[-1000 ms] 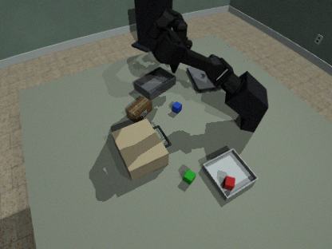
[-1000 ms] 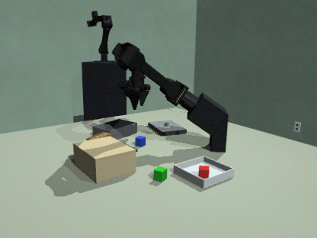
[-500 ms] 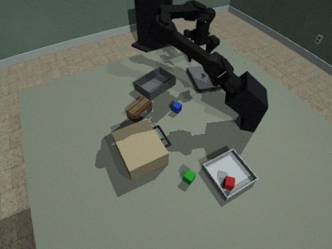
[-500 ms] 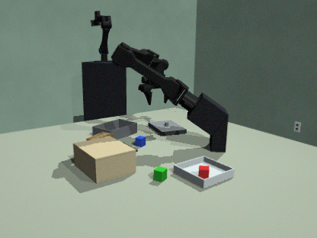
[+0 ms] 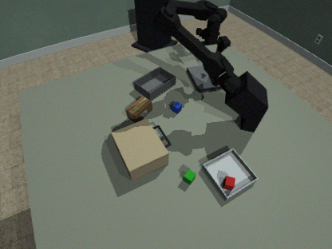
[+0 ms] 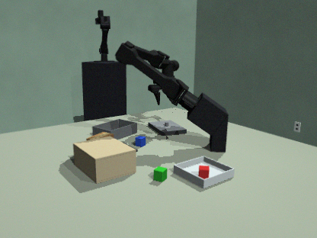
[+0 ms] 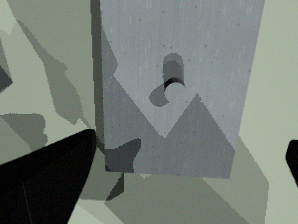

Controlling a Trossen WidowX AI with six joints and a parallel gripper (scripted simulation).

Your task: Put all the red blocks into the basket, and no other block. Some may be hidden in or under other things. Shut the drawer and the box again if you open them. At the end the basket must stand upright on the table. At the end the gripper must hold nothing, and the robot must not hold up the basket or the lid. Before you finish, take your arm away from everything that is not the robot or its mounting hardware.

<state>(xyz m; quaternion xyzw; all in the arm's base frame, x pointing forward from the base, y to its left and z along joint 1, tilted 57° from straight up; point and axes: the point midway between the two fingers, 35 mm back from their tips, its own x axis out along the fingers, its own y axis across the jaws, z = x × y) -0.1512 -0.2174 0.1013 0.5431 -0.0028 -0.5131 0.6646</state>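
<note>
The knobbed lid lies 14 cm below my hand. From my hand the other things lie so: blue block 28 cm ahead, 2 cm to the left, 14 cm below; brown box 40 cm ahead, 11 cm to the right, 13 cm below; shallow tray 43 cm ahead, 35 cm to the left, 15 cm below.
</note>
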